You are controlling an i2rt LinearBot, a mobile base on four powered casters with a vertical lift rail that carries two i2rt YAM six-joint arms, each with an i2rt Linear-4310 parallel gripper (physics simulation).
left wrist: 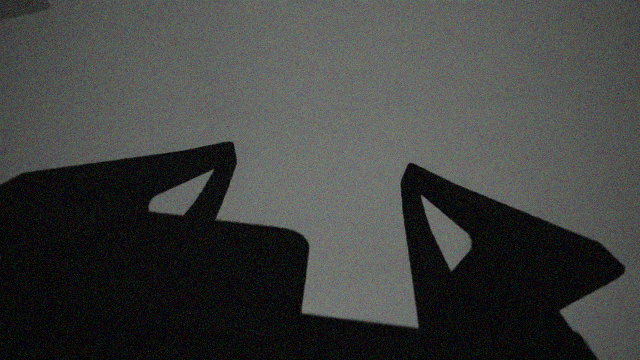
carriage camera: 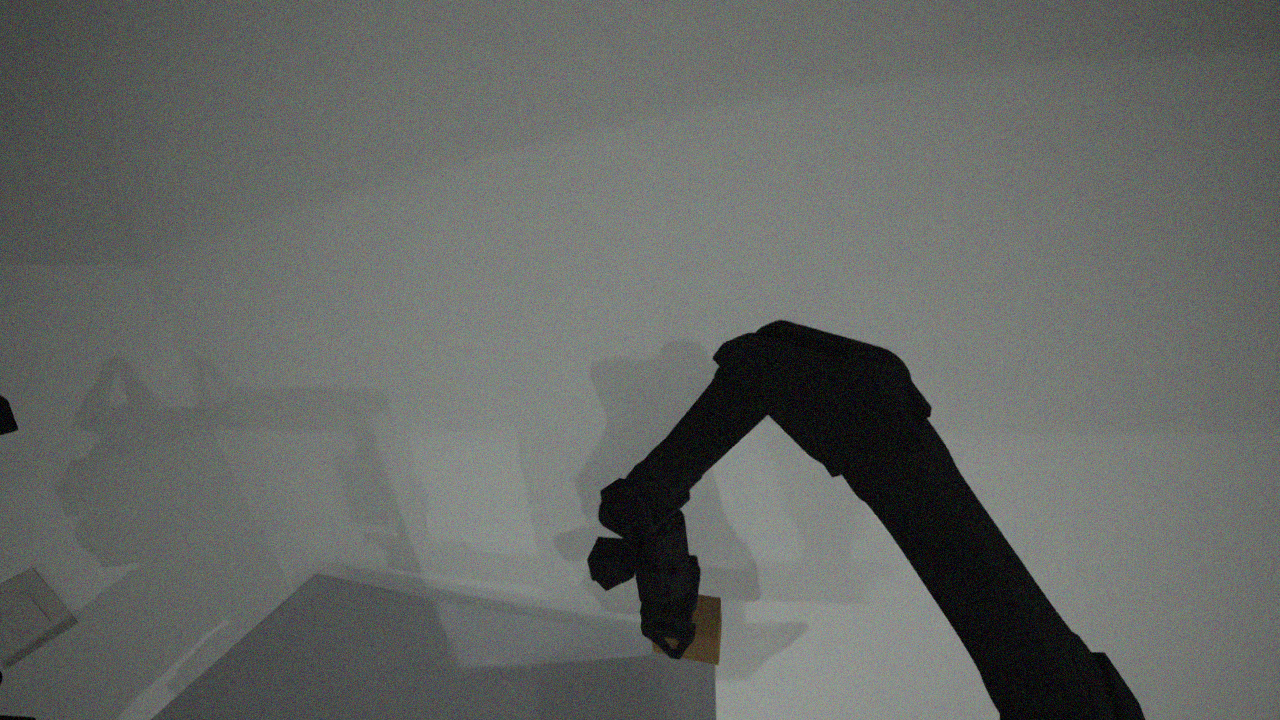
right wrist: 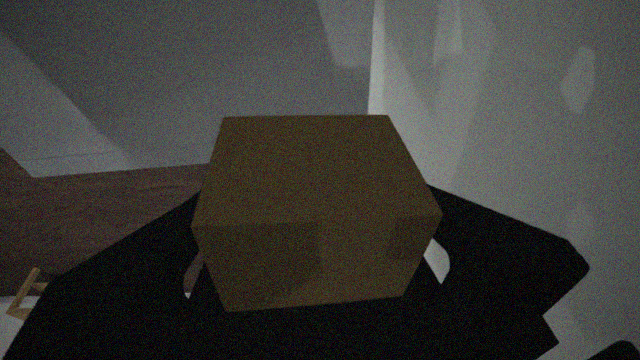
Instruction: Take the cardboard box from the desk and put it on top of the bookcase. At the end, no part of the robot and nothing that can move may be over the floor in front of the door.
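Frame: origin at the left arm's base, x left, y ahead, z down, level; metres.
Seen in the pictures: left gripper, between the fingertips: (left wrist: 319, 162); right gripper, between the fingertips: (carriage camera: 678, 635) (right wrist: 306, 177).
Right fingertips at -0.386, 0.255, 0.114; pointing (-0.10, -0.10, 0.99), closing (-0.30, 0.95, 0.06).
Note:
Pixels of each thing's top centre, then the offset from my right fingertips to it, as dx, dy, dz. "*": a spot on its surface instead. Level surfaces: height alone.
- brown cardboard box, centre of its top: (right wrist: 311, 328) (carriage camera: 688, 610) -0.012, -0.003, -0.058
- grey bookcase top, height of its surface: dz +0.077
- light switch plate, a spot on its surface: (carriage camera: 31, 613) * +0.931, +0.000, -0.081
- Dark wooden floor, height of its surface: dz +1.136
The brown cardboard box (carriage camera: 707, 626) (right wrist: 310, 170) is held between the fingers of my right gripper (carriage camera: 673, 644) (right wrist: 306, 177), which is shut on it. In the carriage view the box shows at the right end of the grey bookcase top (carriage camera: 384, 653) (right wrist: 225, 75), partly hidden by the gripper. In the right wrist view it overlaps a corner of that top; its height above the top cannot be told. My left gripper (left wrist: 319, 162) is open and empty, its fingers wide apart in front of a plain grey surface. The desk and the door do not show clearly.
A pale wall (carriage camera: 1074, 295) (right wrist: 525, 125) rises behind and beside the bookcase. A light switch plate (carriage camera: 31, 613) is at the lower left. Dark wooden floor (right wrist: 100, 215) and a light wooden frame piece (right wrist: 22, 295) show at the left of the right wrist view.

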